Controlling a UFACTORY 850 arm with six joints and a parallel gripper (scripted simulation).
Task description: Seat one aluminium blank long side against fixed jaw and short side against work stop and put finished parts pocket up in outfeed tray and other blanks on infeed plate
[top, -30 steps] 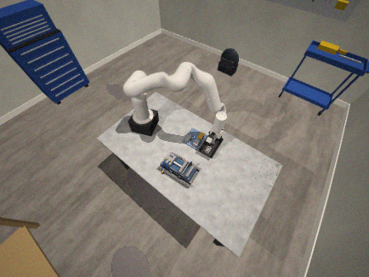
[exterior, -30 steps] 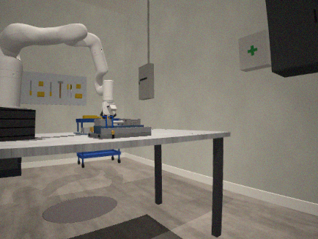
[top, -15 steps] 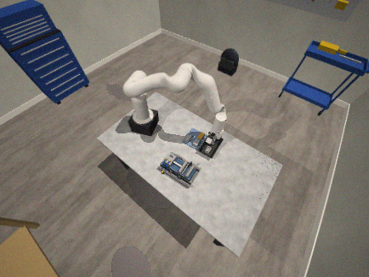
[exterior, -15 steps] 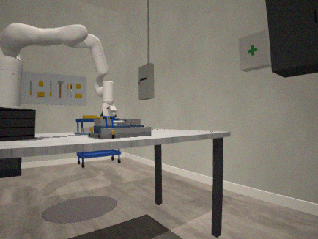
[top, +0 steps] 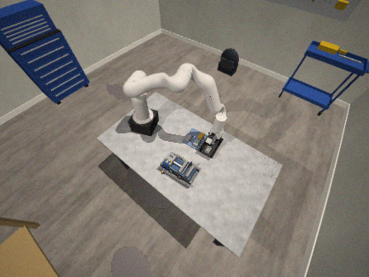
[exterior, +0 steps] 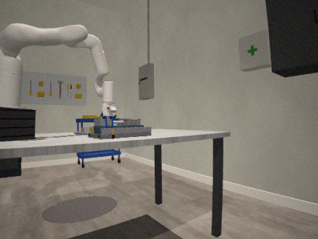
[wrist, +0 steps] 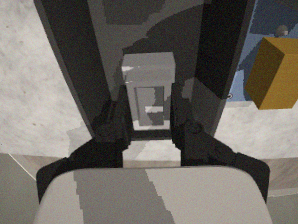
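The grey aluminium blank is 200 mm behind my hand, 120 mm to the right of it and 40 mm below it. Round my hand: blue vise body 80 mm behind, 400 mm to the right, 30 mm below; then brass blank 120 mm behind, 20 mm to the right, 40 mm below.
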